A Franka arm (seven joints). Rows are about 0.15 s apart.
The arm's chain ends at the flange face. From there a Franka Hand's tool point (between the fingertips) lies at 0.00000 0.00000 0.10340 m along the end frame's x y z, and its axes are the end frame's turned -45 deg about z.
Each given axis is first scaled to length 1.
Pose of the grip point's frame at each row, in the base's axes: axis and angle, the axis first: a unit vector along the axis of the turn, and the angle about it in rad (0 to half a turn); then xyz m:
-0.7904 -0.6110 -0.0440 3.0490 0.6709 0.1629 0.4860
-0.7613 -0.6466 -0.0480 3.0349 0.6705 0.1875 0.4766
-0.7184 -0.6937 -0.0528 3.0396 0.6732 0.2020 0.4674
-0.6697 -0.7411 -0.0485 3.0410 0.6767 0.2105 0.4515
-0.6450 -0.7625 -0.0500 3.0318 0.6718 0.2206 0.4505
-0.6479 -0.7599 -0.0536 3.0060 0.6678 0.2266 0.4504
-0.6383 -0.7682 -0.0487 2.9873 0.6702 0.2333 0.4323
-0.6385 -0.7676 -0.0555 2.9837 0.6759 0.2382 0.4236
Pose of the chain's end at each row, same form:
-0.9647 -0.2622 -0.0229 3.0224 0.6696 0.1498 0.5886
-0.9516 -0.3063 -0.0239 3.0063 0.6701 0.1727 0.5789
-0.9300 -0.3663 -0.0293 3.0069 0.6727 0.1869 0.5697
-0.9031 -0.4288 -0.0256 3.0115 0.6777 0.1961 0.5539
-0.8886 -0.4581 -0.0252 3.0019 0.6738 0.2054 0.5528
-0.8904 -0.4546 -0.0236 2.9753 0.6713 0.2092 0.5523
-0.8847 -0.4660 -0.0154 2.9618 0.6760 0.2155 0.5340
-0.8848 -0.4654 -0.0210 2.9532 0.6811 0.2191 0.5251

